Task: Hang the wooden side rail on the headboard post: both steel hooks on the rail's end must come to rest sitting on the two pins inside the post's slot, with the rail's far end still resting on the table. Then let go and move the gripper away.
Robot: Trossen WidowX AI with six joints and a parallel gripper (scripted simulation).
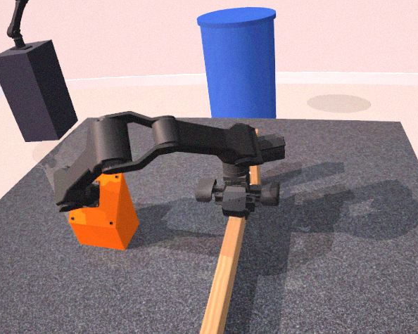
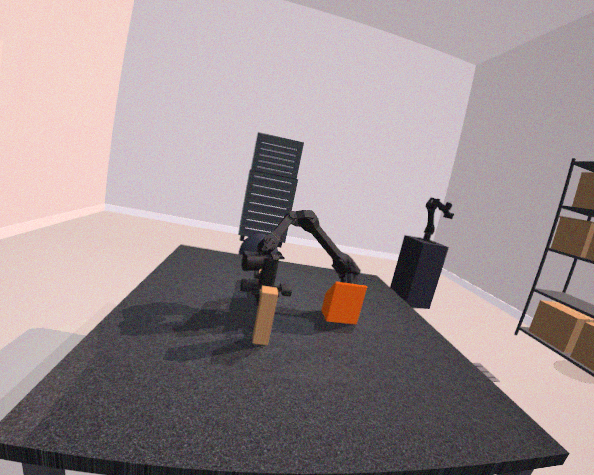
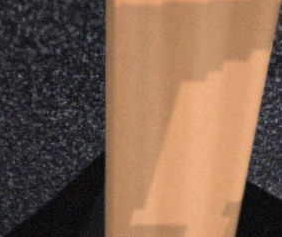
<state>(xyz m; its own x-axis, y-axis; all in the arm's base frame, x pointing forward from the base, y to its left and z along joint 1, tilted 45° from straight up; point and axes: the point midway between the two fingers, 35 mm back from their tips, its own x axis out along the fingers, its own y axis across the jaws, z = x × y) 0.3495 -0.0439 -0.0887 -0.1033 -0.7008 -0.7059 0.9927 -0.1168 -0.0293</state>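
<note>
Now: gripper tip 150 mm to the right of the wooden headboard post, 50 mm below it and 20 mm short of it.
</note>
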